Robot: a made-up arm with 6 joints. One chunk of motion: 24 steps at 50 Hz.
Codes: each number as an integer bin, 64 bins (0 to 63) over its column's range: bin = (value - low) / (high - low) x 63, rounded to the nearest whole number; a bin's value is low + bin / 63 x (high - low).
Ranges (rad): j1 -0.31..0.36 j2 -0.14..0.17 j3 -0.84..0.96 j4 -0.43..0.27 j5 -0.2..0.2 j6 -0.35..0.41
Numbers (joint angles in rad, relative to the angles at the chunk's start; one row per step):
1: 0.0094 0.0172 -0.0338 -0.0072 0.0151 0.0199
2: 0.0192 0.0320 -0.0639 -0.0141 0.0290 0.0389
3: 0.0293 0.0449 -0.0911 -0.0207 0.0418 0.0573
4: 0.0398 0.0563 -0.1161 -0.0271 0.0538 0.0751
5: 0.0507 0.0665 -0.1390 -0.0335 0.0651 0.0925
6: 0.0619 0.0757 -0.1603 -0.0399 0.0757 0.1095
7: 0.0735 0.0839 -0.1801 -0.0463 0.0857 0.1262
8: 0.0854 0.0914 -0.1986 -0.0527 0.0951 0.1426
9: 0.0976 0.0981 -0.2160 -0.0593 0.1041 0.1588
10: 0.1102 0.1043 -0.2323 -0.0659 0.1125 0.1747
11: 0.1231 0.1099 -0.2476 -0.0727 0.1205 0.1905
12: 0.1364 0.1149 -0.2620 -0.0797 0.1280 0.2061
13: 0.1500 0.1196 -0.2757 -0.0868 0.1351 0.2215
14: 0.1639 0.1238 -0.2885 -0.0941 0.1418 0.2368
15: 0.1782 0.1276 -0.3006 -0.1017 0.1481 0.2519
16: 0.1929 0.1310 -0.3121 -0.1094 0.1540 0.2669
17: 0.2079 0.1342 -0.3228 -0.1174 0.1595 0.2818
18: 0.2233 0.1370 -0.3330 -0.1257 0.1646 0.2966
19: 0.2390 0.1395 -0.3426 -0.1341 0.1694 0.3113
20: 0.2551 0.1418 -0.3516 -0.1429 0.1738 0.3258
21: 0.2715 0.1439 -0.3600 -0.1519 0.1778 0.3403
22: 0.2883 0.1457 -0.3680 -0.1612 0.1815 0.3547
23: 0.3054 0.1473 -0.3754 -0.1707 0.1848 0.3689
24: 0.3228 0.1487 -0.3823 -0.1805 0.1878 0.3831
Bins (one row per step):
1: 30 32 28 38 34 31
2: 31 35 27 37 36 32
3: 32 38 26 37 38 34
4: 33 40 25 36 40 35
5: 34 42 25 36 42 37
6: 35 44 24 35 43 38
7: 36 46 23 35 45 39
8: 37 47 22 34 46 41
9: 38 48 22 33 48 42
10: 40 50 21 33 49 43
11: 41 51 21 32 50 45
12: 42 52 20 32 52 46
13: 43 53 20 31 53 47
14: 45 54 19 30 54 49
15: 46 54 19 30 55 50
16: 47 55 18 29 56 51
17: 49 56 18 28 57 52
18: 50 56 18 27 57 54
19: 52 57 17 27 58 55
20: 53 57 17 26 59 56
21: 55 58 17 25 60 57
22: 56 58 17 24 60 58
23: 58 58 16 23 61 60
24: 60 59 16 22 61 61

